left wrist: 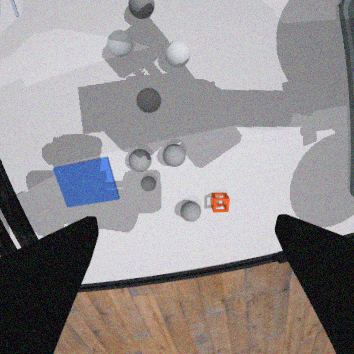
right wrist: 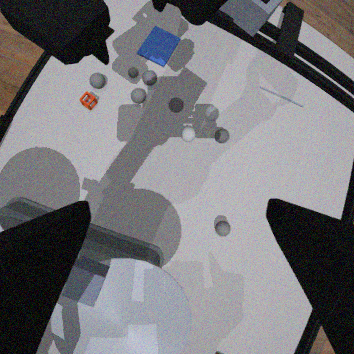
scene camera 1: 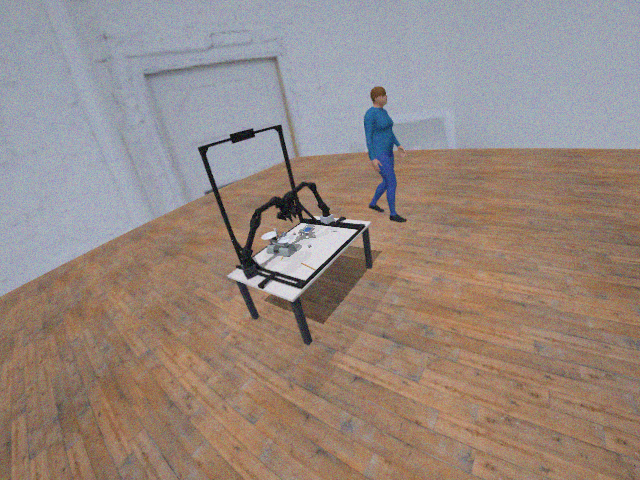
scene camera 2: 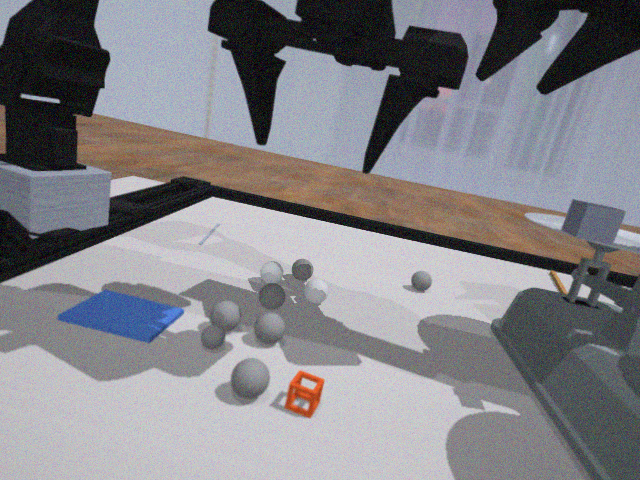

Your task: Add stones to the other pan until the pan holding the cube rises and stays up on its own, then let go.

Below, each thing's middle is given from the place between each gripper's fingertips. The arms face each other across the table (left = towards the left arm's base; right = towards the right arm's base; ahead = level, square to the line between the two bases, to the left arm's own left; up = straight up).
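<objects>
From my left hand, the orange wire-frame cube [scene camera 2: 313, 396] is 70 mm behind, 40 mm to the right and 160 mm below. The blue flat pad [scene camera 2: 112, 312] is 130 mm to the left of that same left hand, 30 mm behind it and 170 mm below it. Then there's the grey balance scale [right wrist: 99, 243], which is 290 mm to the right of my left hand, 50 mm ahead of it and 50 mm below it, and the grey-blue cube [scene camera 2: 596, 222], 240 mm to the right of my left hand, 90 mm ahead of it and 10 mm below it.
Counting from my right hand instead, the grey-blue cube is 10 cm to the right, 3 cm behind and 10 cm below, and the grey balance scale is 15 cm to the right, 7 cm behind and 15 cm below. The orange wire-frame cube is 10 cm to the left of my right hand, 19 cm behind it and 25 cm below it, while the blue flat pad is 28 cm to the left of my right hand, 14 cm behind it and 26 cm below it.
</objects>
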